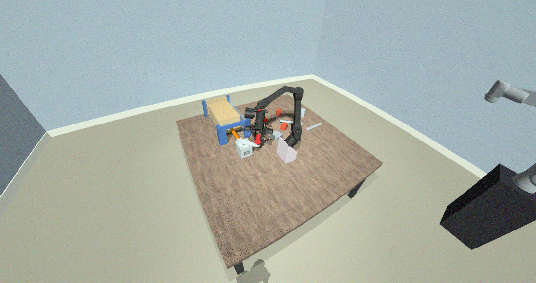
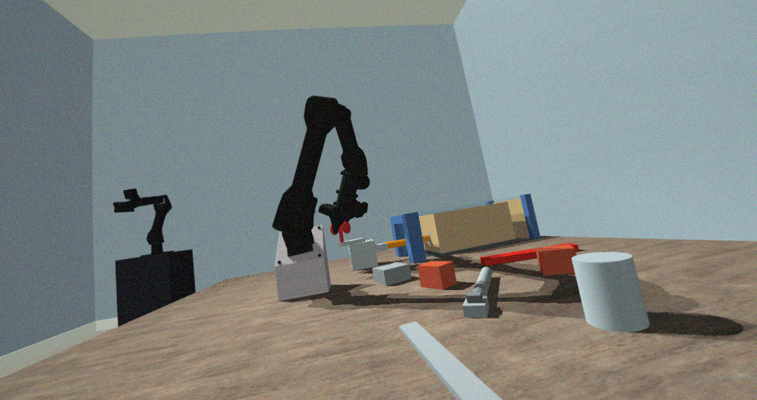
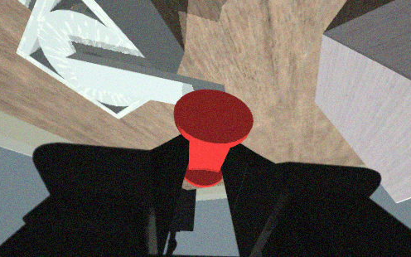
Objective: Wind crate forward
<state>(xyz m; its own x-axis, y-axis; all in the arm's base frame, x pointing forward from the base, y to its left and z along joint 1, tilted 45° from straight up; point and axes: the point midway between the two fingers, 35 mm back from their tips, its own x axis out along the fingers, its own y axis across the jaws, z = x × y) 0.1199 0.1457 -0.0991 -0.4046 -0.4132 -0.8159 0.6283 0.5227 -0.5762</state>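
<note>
The winch handle lies 40 mm ahead of my gripper tip, 30 mm below it and 20 mm to the left of it. From my gripper tip the other things lie so: blue steel frame: 240 mm ahead, 60 mm to the left, 30 mm below; then grey winch: 100 mm below, 60 mm ahead, 50 mm to the left; then red knob: 10 mm to the right, 10 mm ahead.
</note>
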